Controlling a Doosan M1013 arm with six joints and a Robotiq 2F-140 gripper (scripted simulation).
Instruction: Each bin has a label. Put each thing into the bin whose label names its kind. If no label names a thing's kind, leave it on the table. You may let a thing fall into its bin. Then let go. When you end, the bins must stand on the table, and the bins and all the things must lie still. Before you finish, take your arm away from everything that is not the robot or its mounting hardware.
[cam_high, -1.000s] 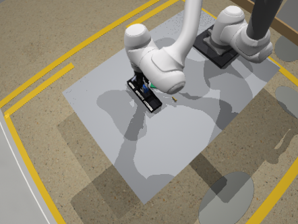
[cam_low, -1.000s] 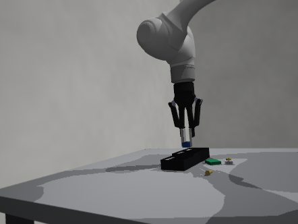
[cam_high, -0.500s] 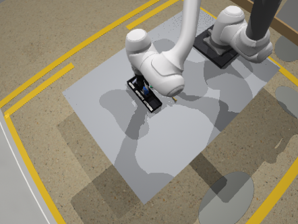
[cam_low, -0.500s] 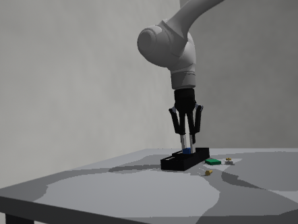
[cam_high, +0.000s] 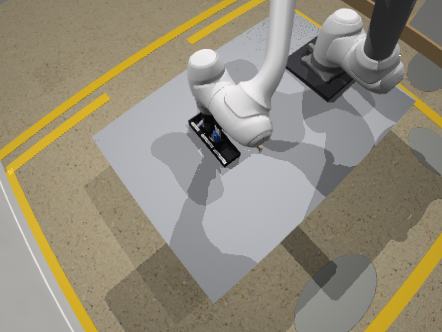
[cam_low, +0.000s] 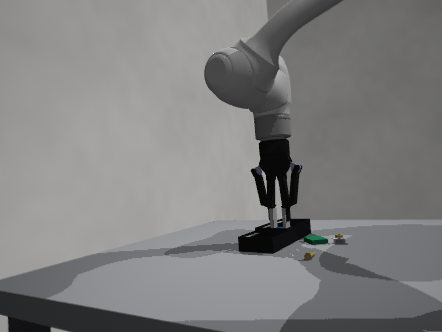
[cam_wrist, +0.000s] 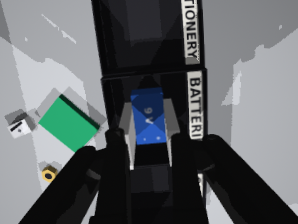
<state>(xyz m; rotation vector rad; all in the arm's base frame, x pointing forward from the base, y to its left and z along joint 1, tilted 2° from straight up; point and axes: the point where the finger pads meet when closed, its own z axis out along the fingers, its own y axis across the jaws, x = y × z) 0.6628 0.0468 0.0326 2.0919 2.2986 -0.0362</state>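
The black bin tray lies 3 cm below my hand and 1 cm ahead of it. From my hand the other things lie so: small white piece: 14 cm behind, 4 cm below, 2 cm to the right; then flat green board: 8 cm behind, 4 cm below, 2 cm to the right; then blue battery: 3 cm below, 1 cm to the right.
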